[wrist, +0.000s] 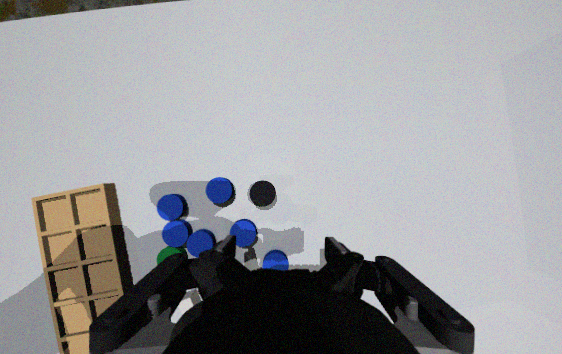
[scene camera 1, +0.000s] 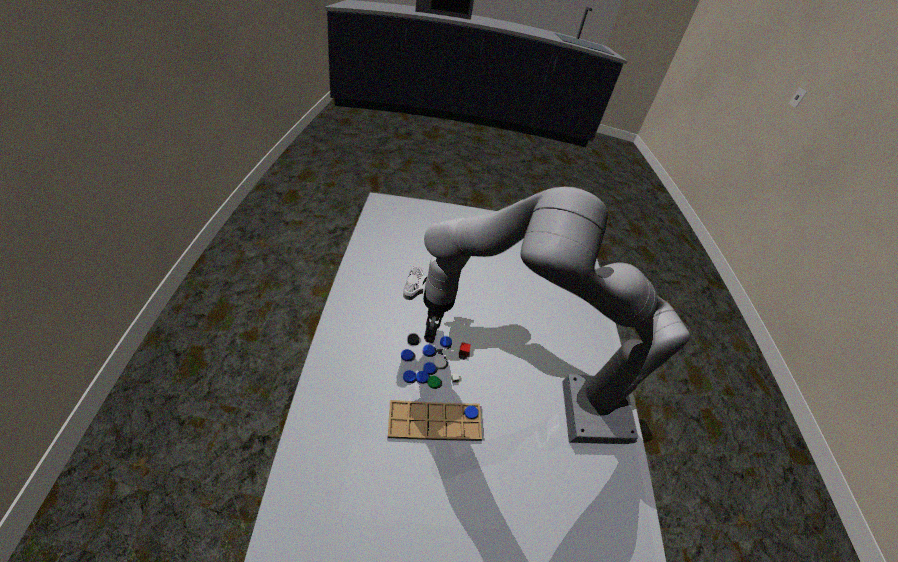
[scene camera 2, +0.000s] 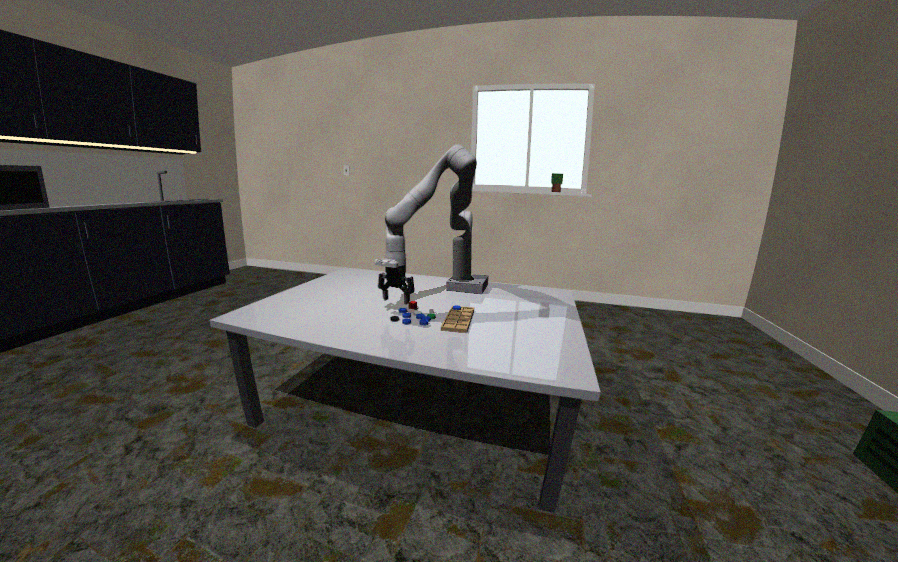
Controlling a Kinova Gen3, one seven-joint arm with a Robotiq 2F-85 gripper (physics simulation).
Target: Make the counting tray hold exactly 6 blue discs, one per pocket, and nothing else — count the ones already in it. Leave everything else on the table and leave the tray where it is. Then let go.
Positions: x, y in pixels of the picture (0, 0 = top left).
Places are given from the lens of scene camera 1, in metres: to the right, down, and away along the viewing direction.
wooden counting tray [scene camera 1: 407, 419]: -0.10, 0.33, 0.79
